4 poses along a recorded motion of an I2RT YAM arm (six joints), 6.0 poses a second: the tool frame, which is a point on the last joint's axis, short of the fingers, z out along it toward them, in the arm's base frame.
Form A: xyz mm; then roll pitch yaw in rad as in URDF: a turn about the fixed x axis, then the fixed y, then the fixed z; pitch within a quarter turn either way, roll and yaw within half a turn.
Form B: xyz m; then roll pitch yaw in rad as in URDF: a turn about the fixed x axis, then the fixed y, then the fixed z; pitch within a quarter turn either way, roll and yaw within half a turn. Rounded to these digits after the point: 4 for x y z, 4 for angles.
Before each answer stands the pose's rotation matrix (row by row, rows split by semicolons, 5 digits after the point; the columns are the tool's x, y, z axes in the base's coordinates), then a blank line. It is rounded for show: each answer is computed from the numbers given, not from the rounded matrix.
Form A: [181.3 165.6 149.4 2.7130 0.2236 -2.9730]
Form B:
-0.96128 -0.24347 0.12909; -0.16362 0.88119 0.44354; -0.22174 0.40525 -0.88691

[0.1813 0.1656 0.1494 2.7130 0.2236 -2.9730]
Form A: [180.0 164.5 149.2 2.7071 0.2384 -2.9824]
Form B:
-0.95943 -0.24194 0.14477; -0.15404 0.87986 0.44958; -0.23615 0.40904 -0.88143

[0.1800 0.1645 0.1492 2.7071 0.2384 -2.9824]
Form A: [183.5 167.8 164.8 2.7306 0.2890 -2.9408]
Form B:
-0.93927 -0.29441 0.17633; -0.19117 0.87560 0.44360; -0.28499 0.38295 -0.87871

[0.1835 0.1678 0.1648 2.7306 0.2890 -2.9408]
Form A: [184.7 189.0 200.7 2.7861 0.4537 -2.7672]
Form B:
-0.83657 -0.48482 0.25514; -0.32871 0.81675 0.47421; -0.43829 0.31284 -0.84263

[0.1847 0.1890 0.2007 2.7861 0.4537 -2.7672]
